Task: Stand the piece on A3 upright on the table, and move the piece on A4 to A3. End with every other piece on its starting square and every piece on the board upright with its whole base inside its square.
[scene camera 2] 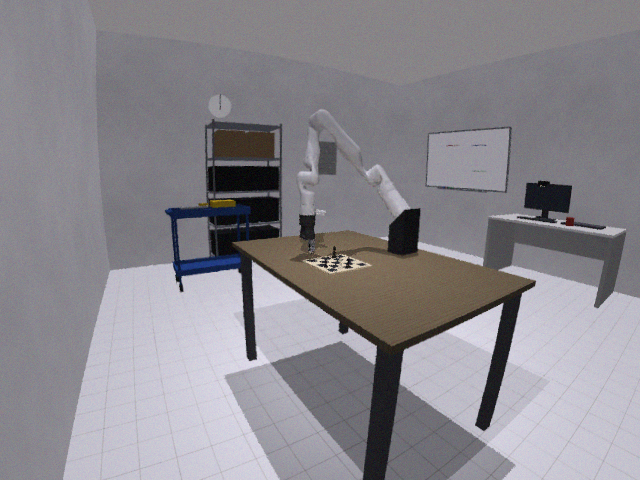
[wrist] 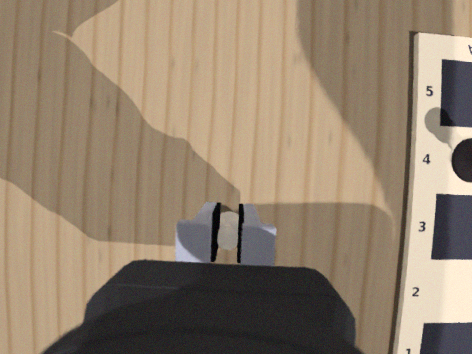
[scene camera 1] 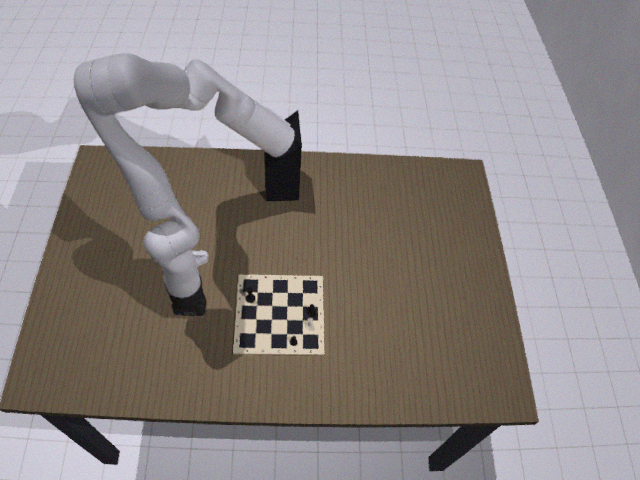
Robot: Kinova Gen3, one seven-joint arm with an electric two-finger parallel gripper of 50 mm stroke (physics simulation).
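Places are measured from the arm's base along level axes (x ahead, y left, z up), in metres.
Where they show: gripper, fingertip midpoint: (scene camera 2: 311, 250) (wrist: 229, 223) (scene camera 1: 194, 310); arm's base, link origin: (scene camera 2: 403, 216) (scene camera 1: 281, 141).
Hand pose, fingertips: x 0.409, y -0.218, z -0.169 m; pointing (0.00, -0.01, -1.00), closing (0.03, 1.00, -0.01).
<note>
Things, the pixels of their top centre, and the offset from my fingertips. "*": a spot on its surface instead. Level surfaces: height alone.
- Square A3, surface spot: (wrist: 452, 227) (scene camera 1: 246, 312) * 0.003 m ahead, 0.128 m left, 0.007 m down
- chessboard, top centre: (scene camera 1: 279, 312) (scene camera 2: 336, 262) 0.005 m ahead, 0.211 m left, 0.007 m down
- table, surface height: 0.013 m down
My gripper (scene camera 2: 311, 248) (wrist: 229, 223) is shut on a white piece (wrist: 228, 237), seen from above between the fingertips. It is off the board's A side, roughly level with row 3, over the table. The gap below the piece cannot be judged. The arm hides the fingers in scene camera 1. A dark piece (scene camera 1: 250, 297) (scene camera 2: 334, 251) (wrist: 463, 160) stands upright on A4. Square A3 (scene camera 1: 248, 312) (wrist: 452, 227) shows bare. The chessboard (scene camera 1: 235, 330) (wrist: 411, 200) lies flat on the table (scene camera 1: 392, 258) (scene camera 2: 413, 289).
A dark piece (scene camera 1: 311, 310) stands on E3, a white piece (scene camera 1: 310, 324) on E2 and a dark piece (scene camera 1: 293, 341) on D1. The arm's black base (scene camera 1: 282, 178) (scene camera 2: 404, 232) stands on the table behind the board's row 5 side.
</note>
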